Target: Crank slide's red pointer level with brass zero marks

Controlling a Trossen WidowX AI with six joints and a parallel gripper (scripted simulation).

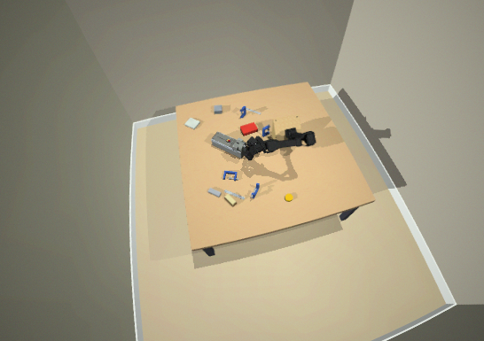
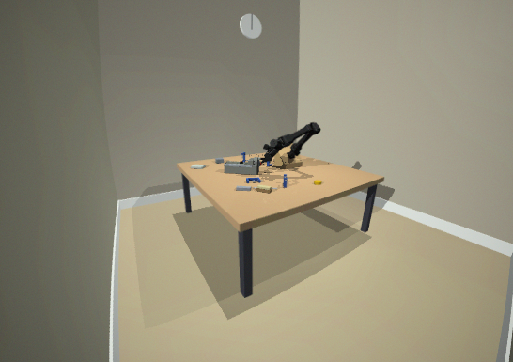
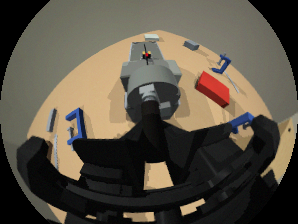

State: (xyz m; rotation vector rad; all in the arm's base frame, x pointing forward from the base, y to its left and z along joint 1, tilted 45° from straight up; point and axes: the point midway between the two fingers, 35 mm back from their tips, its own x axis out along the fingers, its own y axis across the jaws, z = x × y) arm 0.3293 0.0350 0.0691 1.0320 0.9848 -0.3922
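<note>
The dark crank handle is 1 cm behind my gripper tip, 1 cm to the left of it and 3 cm above it. From my gripper tip the other things lie so: red pointer (11 cm ahead, 11 cm to the right, 1 cm below); then tan block (19 cm ahead, 32 cm to the left, 7 cm below); then yellow disc (19 cm behind, 40 cm to the left, 8 cm below).
</note>
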